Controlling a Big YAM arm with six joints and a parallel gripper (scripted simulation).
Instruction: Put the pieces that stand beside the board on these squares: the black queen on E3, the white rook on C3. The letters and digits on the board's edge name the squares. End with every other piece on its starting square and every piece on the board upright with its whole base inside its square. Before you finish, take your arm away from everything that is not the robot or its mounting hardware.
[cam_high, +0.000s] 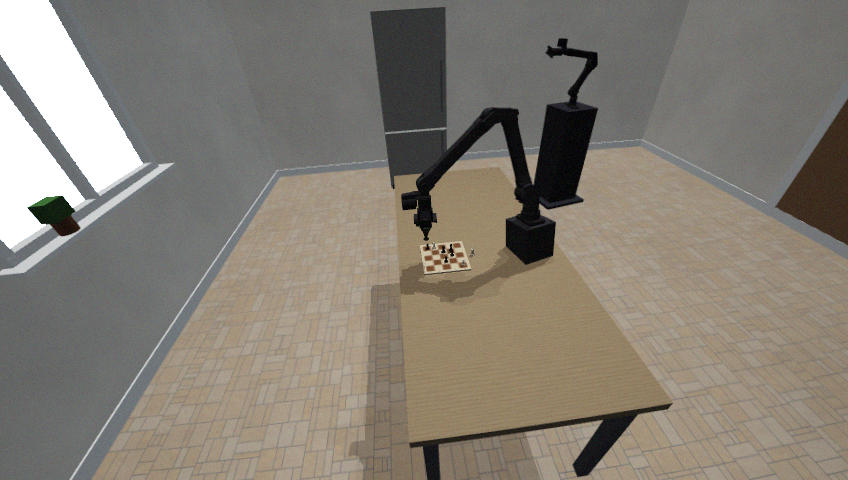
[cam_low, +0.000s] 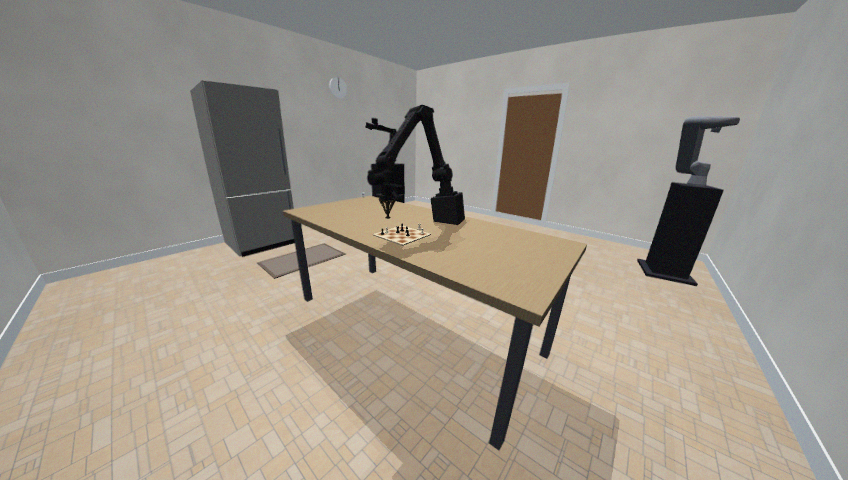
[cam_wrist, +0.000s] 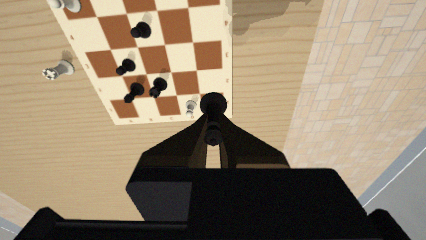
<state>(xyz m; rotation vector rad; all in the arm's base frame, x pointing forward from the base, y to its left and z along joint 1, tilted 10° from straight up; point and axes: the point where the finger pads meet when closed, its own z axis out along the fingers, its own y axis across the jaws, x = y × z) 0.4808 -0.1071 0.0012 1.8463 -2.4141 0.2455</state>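
The chessboard lies 130 mm below my hand, 80 mm behind it and 40 mm to the left of it. Round my hand: black queen: right at my hand.
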